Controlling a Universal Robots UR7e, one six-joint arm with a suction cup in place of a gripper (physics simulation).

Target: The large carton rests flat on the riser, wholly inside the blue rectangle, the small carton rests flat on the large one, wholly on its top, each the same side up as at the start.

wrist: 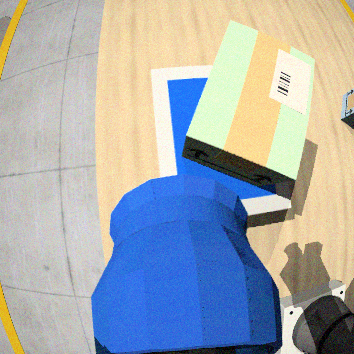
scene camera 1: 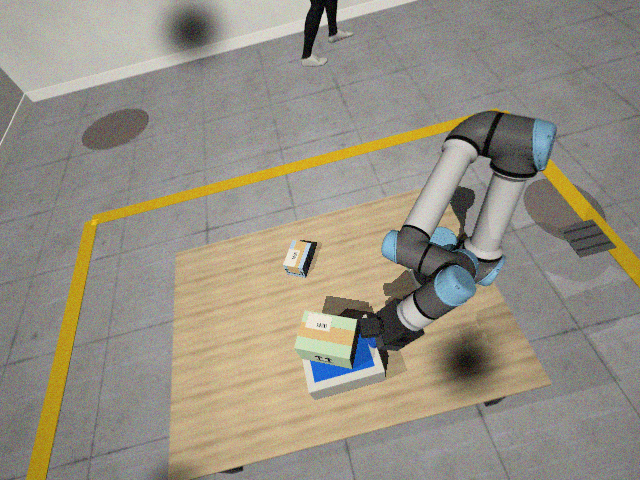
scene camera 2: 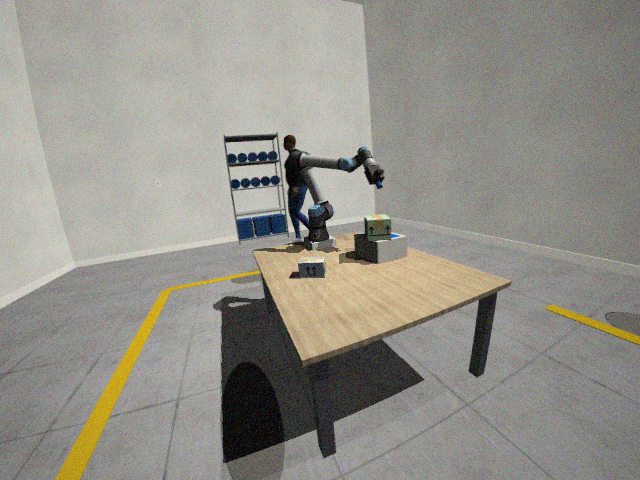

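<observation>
The large carton [scene camera 1: 328, 338] [scene camera 2: 377, 227] [wrist: 255, 105], green with an orange band and a white label on top, sits upright on the grey-white riser [scene camera 1: 347, 388] [scene camera 2: 393, 250] [wrist: 161, 120]. It is turned askew to the blue rectangle [scene camera 1: 330, 373] [scene camera 2: 395, 236] [wrist: 184, 100] and reaches past it and over one riser edge. The small carton [scene camera 1: 297, 258] [scene camera 2: 311, 268] [wrist: 348, 106], light blue with an orange band, stands upright on the table, apart from the riser. My suction gripper [scene camera 2: 379, 184] [wrist: 178, 192] is open, with no carton on its cup, above the riser and the large carton.
The wooden table [scene camera 1: 232, 335] [scene camera 2: 387, 299] [wrist: 125, 125] carries the riser, the small carton and the arm's base [scene camera 2: 319, 241]. A person [scene camera 1: 312, 31] [scene camera 2: 294, 175] is on the floor beyond the table, near a shelf rack [scene camera 2: 250, 137]. Dark blurred spots cover parts of scene camera 1's view.
</observation>
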